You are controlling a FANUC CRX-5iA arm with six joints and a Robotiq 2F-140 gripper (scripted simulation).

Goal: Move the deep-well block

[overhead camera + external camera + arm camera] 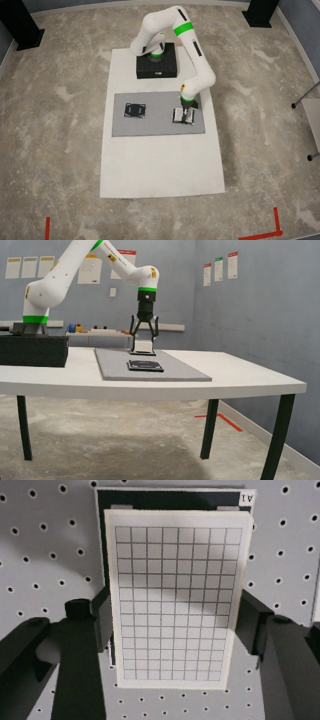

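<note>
Right now my hand is 40 mm above the plate nest N2. The rest, counted from my hand: plate nest 360 mm to the right, 90 mm behind, 40 mm below; A1 label 70 mm ahead, 60 mm to the left, 30 mm below; deep-well block 10 mm below.
</note>
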